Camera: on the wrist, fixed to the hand. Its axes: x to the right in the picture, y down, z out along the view.
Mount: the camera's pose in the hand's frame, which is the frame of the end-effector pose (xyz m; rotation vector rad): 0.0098 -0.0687 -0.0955 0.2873 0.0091 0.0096
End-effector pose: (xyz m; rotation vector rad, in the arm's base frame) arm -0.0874 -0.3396 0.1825 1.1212 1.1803 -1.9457
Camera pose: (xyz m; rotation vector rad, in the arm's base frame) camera -0.1139 -0.2247 0.1775 1.2772 0.9164 -2.1528
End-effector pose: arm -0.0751 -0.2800 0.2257 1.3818 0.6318 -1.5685
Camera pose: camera -0.0890 -0.1718 0.1806 1.6000 0.4148 -1.6946
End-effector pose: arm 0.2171 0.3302 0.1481 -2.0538 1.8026 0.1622
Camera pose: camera 0.2688 0.2918 0.2470 -1.8465 1.7280 -0.0989
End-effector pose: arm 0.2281 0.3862 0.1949 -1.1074 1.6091 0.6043
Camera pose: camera 0.2439 0.2737 0.2270 -0.8906 1.6500 0.3600
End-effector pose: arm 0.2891 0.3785 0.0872 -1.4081 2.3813 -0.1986
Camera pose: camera 0.3047 0.3301 0.1937 -1.2624 2.2569 -0.5227
